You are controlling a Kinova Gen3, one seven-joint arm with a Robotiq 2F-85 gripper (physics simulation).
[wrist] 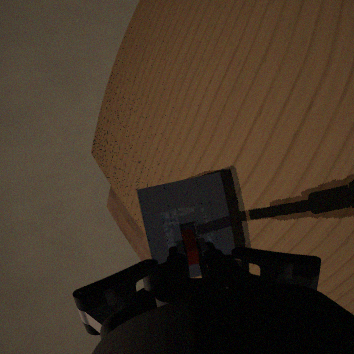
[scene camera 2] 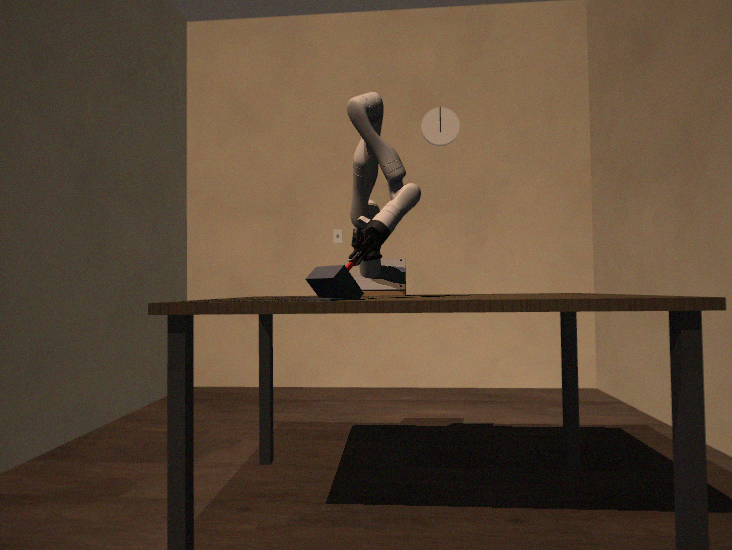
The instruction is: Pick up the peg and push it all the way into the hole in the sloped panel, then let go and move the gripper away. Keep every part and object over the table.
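Places are measured from the arm's base along level axes (x ahead, y left, z up), in metres.
Where they show: gripper, fingertip midpoint: (wrist: 190, 248) (scene camera 2: 351, 263); arm's base at its link origin: (scene camera 2: 370, 271).
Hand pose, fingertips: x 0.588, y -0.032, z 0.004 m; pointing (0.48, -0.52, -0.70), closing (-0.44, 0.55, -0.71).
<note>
Each offset is from my fingertips to the top centre of the thing. "spot": to the spot under its first point.
The dark grey block with the sloped panel {0.048 m ahead, 0.051 m right, 0.009 m down} (scene camera 2: 334, 284) (wrist: 165, 212) rests on the table, its panel tilted towards the gripper. My gripper (scene camera 2: 353, 259) (wrist: 190, 248) is shut on the red peg {0.011 m ahead, 0.010 m right, 0.018 m up} (scene camera 2: 349, 266) (wrist: 190, 242), close above the panel. The peg slants down to the panel, and its lower end meets the dark square hole {spot: 0.042 m ahead, 0.046 m right, 0.068 m down} (wrist: 188, 226) in the wrist view. A length of red still shows between the fingertips and the panel. The block's edge hides the peg's lower end in the scene view, so how deep it sits I cannot tell.
The block stands on the wooden table (scene camera 2: 502, 303) (wrist: 280, 100), near a table edge at the left in the wrist view. The arm's light base mount (scene camera 2: 398, 269) is behind the block in the scene view. A dark shadow of the arm falls across the table and panel.
</note>
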